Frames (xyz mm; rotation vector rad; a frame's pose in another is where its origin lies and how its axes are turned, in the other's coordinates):
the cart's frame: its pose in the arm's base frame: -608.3 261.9 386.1 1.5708 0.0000 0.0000
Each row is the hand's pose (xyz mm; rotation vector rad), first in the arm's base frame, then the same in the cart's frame.
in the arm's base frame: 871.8 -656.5 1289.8 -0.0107 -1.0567 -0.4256
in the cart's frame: 1480.1 903.7 918.4 -1.3934 -1.1541 0.4914
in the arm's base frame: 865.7 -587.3 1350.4 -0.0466 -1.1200 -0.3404
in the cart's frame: 1474.0 964.3 849.2 -1.4174 -1.1421 0.6097
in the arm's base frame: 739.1 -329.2 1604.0 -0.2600 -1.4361 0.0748
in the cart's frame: 1347.4 1217.9 591.1 -1.5147 -1.0905 1.2104
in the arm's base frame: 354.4 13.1 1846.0 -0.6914 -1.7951 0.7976
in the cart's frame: 962.7 1459.9 248.8 -1.6042 -0.8376 2.1772
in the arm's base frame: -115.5 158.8 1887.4 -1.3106 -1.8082 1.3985
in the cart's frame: 492.8 1501.3 103.1 1.4764 0.3035 -2.3758
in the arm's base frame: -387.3 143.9 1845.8 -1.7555 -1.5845 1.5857
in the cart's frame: 221.0 1459.7 118.0 1.4008 -0.0008 -2.0394
